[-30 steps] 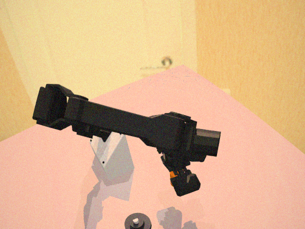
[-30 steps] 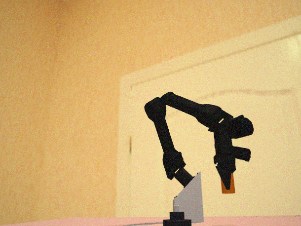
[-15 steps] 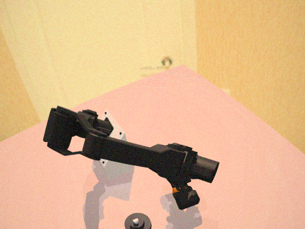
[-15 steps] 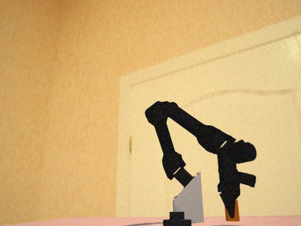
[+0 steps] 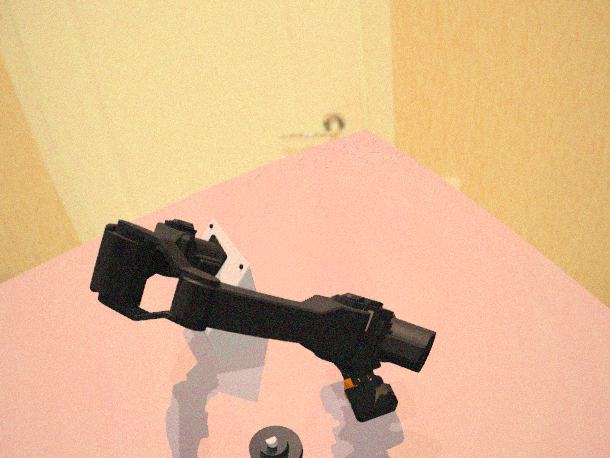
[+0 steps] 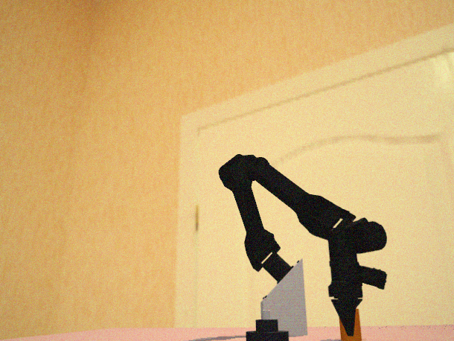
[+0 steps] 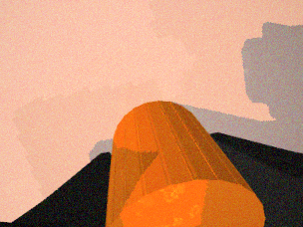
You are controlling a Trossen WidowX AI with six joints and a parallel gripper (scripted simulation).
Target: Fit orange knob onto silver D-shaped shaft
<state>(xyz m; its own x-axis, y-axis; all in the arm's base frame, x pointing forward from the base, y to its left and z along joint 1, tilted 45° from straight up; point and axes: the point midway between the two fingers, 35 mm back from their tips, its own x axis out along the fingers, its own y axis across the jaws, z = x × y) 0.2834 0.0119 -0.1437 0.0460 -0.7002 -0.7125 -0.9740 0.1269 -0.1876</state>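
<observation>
Right now the orange knob is 30 mm above my gripper tip. The rest, counted from my gripper tip: round pedestal: 170 mm to the right, 30 mm ahead, 20 mm above.
</observation>
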